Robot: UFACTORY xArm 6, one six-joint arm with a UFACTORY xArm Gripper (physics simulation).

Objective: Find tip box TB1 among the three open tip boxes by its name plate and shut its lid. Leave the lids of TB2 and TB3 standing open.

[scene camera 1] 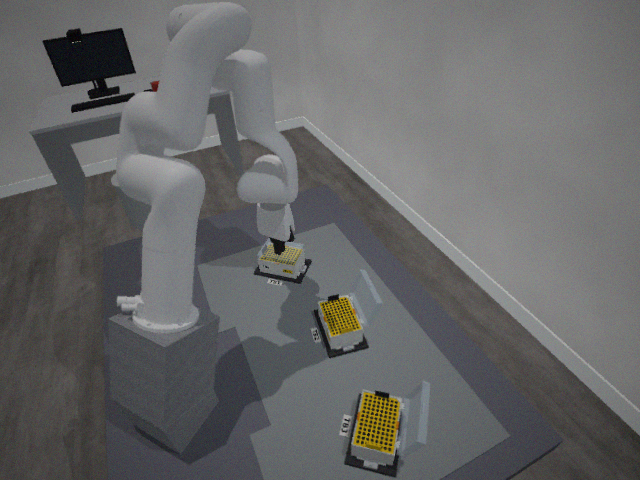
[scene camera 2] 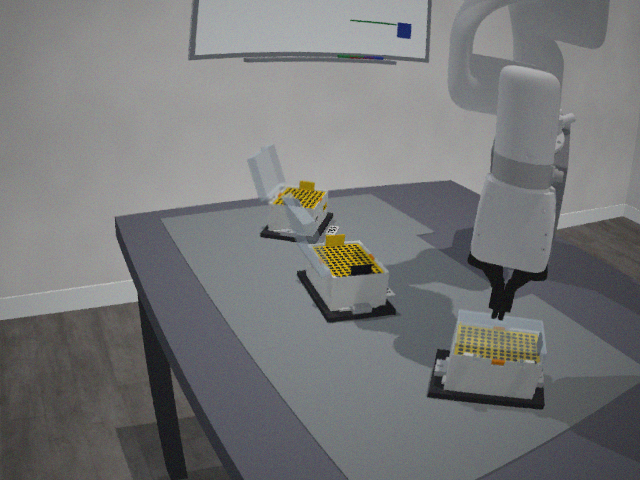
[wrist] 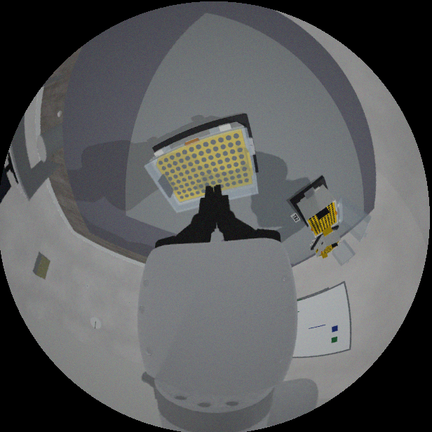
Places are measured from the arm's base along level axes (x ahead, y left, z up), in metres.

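Pixels of known places: gripper, between the fingertips: (scene camera 1: 279,251) (scene camera 2: 498,314); arm's base, origin of its link: (scene camera 1: 166,317).
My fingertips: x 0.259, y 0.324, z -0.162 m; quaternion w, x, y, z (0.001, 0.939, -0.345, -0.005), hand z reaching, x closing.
Ahead of a thing's pixels: the offset from my fingertips to its top centre. "pt": to the spot under its first point. Level surfaces: height alone.
The tip box TB1 {dx -0.002, dy +0.012, dz -0.010 m} (scene camera 1: 281,261) (scene camera 2: 488,378) (wrist: 210,162) has its clear lid down over the yellow tip rack; whether it is fully latched is hard to tell. Its name plate {pt dx -0.032, dy -0.037, dz -0.086 m} (scene camera 1: 274,282) shows in scene camera 1. My gripper (scene camera 1: 279,252) (scene camera 2: 497,315) (wrist: 214,194) is shut and empty, pointing down at the lid's plate-side edge; contact is unclear. TB2 (scene camera 1: 340,316) (scene camera 2: 356,293) (wrist: 322,218) stands in the middle, its lid {pt dx +0.195, dy -0.243, dz +0.033 m} (scene camera 1: 368,289) (scene camera 2: 298,217) upright and open. TB3 {dx +0.119, dy -0.541, dz -0.013 m} (scene camera 1: 377,422) (scene camera 2: 305,198) stands farthest from my gripper, its lid {dx +0.178, dy -0.573, dz +0.066 m} (scene camera 1: 423,413) (scene camera 2: 267,169) also open.
Each box sits on a black base on the grey mat {dz -0.088 m} (scene camera 1: 413,361) (scene camera 2: 289,382). The TB2 name plate {pt dx +0.049, dy -0.256, dz -0.086 m} (scene camera 1: 315,334) (wrist: 295,217) and the TB3 name plate {pt dx +0.058, dy -0.509, dz -0.086 m} (scene camera 1: 344,425) lie beside their boxes. A desk with a monitor (scene camera 1: 90,56) stands behind the arm.
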